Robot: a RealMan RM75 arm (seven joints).
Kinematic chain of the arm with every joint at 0, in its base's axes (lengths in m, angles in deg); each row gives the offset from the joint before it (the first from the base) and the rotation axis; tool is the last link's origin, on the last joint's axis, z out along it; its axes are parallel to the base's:
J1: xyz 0 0 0.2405 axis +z
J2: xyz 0 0 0 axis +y
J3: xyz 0 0 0.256 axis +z
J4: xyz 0 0 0 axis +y
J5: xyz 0 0 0.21 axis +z
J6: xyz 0 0 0 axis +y
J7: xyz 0 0 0.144 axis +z
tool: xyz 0 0 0
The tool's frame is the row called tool.
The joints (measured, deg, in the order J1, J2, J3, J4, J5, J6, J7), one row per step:
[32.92 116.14 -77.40 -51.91 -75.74 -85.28 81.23]
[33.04 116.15 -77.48 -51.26 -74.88 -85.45 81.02]
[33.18 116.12 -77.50 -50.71 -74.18 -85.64 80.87]
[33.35 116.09 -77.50 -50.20 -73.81 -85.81 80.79]
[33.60 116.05 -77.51 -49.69 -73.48 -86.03 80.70]
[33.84 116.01 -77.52 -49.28 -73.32 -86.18 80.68]
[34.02 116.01 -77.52 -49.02 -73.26 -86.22 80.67]
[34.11 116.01 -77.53 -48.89 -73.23 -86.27 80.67]
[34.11 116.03 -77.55 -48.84 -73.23 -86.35 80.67]
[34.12 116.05 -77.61 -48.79 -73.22 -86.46 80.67]
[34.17 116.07 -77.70 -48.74 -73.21 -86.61 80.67]
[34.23 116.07 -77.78 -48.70 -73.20 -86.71 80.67]
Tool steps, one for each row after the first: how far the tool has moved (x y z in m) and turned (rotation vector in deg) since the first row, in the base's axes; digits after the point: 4 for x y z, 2 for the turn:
[-0.0002 0.0000 -0.0001 -0.26 0.80 -0.25]
[-0.0004 0.0002 0.0002 -0.47 1.44 -0.43]
[-0.0002 0.0003 0.0001 -0.71 1.78 -0.58]
[-0.0005 0.0005 -0.0001 -0.99 2.07 -0.61]
[-0.0008 0.0008 -0.0004 -1.24 2.19 -0.63]
[-0.0011 0.0011 -0.0008 -1.38 2.24 -0.65]
[-0.0013 0.0012 -0.0010 -1.48 2.27 -0.64]
[-0.0012 0.0009 -0.0012 -1.59 2.29 -0.63]
[-0.0013 0.0005 -0.0016 -1.74 2.30 -0.56]
[-0.0016 0.0000 -0.0020 -1.95 2.30 -0.42]
[-0.0019 -0.0003 -0.0023 -2.10 2.29 -0.29]

